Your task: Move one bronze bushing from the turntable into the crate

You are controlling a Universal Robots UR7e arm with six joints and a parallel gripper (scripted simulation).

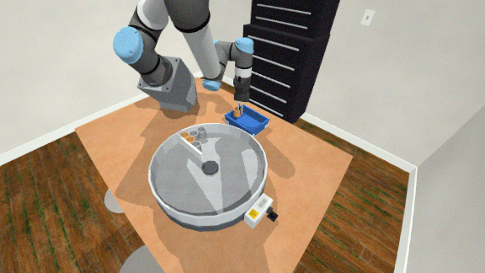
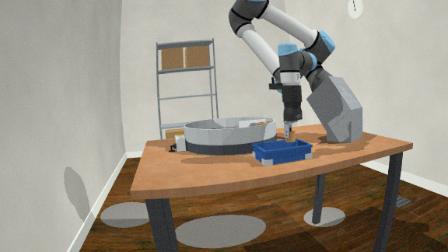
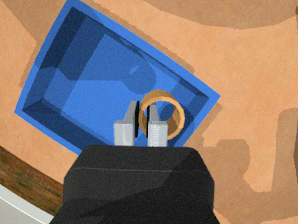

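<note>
My gripper is now 60 mm above the blue crate, 30 mm short of it and 20 mm to the right of it. Also, from my hand: grey round turntable 340 mm to the right, 130 mm ahead, 30 mm below.
</note>
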